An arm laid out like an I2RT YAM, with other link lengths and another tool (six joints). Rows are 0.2 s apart.
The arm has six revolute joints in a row. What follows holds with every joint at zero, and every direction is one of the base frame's.
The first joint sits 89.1 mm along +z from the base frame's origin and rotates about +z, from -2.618 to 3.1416 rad.
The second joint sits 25.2 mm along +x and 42.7 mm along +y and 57.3 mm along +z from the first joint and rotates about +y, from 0 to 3.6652 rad.
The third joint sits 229.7 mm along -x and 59.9 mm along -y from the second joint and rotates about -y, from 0 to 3.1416 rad.
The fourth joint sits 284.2 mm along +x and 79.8 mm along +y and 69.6 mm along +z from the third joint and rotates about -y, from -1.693 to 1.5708 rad.
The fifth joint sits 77 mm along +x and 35.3 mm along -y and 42.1 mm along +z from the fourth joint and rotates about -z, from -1.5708 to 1.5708 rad.
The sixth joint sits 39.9 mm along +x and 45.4 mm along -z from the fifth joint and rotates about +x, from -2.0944 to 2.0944 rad.
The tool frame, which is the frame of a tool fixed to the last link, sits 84 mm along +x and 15 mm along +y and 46 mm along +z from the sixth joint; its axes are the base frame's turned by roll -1.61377, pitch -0.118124 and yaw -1.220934 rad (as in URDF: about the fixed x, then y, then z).
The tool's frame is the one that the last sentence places.
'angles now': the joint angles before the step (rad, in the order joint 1, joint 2, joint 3, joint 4, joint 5, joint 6). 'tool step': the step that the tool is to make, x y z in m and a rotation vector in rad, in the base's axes. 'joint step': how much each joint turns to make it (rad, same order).
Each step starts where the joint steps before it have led.
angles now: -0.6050, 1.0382, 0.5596, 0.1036, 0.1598, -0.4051
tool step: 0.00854, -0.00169, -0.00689, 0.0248, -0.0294, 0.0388
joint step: -0.0077, 0.0616, 0.0045, 0.0646, -0.0568, 0.0179
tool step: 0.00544, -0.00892, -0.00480, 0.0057, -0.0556, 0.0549
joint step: -0.0413, 0.0758, -0.0016, 0.1187, -0.1032, 0.0026
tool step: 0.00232, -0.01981, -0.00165, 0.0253, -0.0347, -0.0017
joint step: -0.0483, 0.0809, 0.0372, 0.0556, -0.0573, 0.0247
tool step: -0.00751, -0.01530, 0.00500, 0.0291, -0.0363, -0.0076
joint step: -0.0524, 0.0103, 0.0130, 0.0076, -0.0566, 0.0302
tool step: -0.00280, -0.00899, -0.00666, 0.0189, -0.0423, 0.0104
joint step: -0.0320, 0.0483, -0.0099, 0.0795, -0.0530, 0.0292
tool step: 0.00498, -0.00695, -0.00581, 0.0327, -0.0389, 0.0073
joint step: -0.0063, 0.0693, 0.0180, 0.0637, -0.0269, 0.0458
